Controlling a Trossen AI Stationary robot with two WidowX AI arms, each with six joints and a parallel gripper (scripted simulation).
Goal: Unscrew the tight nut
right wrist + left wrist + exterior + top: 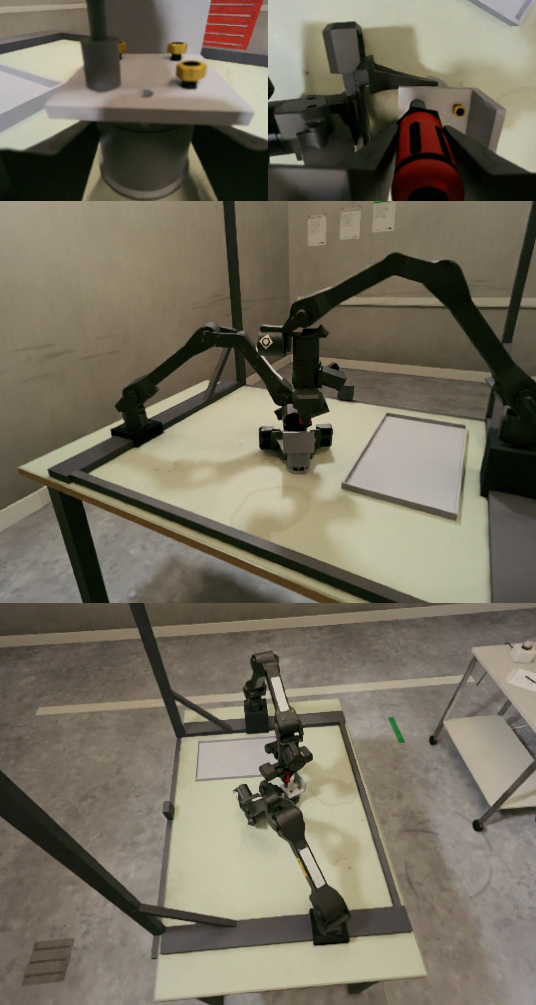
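Now: left hand 30 mm above the red-handled nut driver. The rest, counted from my left hand: nut 10 mm ahead, 30 mm to the right, 70 mm below; pale bracket 20 mm ahead, 10 mm to the right, 70 mm below; grey joint module 20 mm ahead, 10 mm to the right, 110 mm below.
Right now the grey joint module is 20 mm ahead of my right hand and 10 mm to the left of it. From my right hand the other things lie so: nut 40 mm above, 10 mm to the right, 10 mm ahead; pale bracket 40 mm above, 30 mm ahead, 10 mm to the left; red-handled nut driver 80 mm above, 20 mm to the left.
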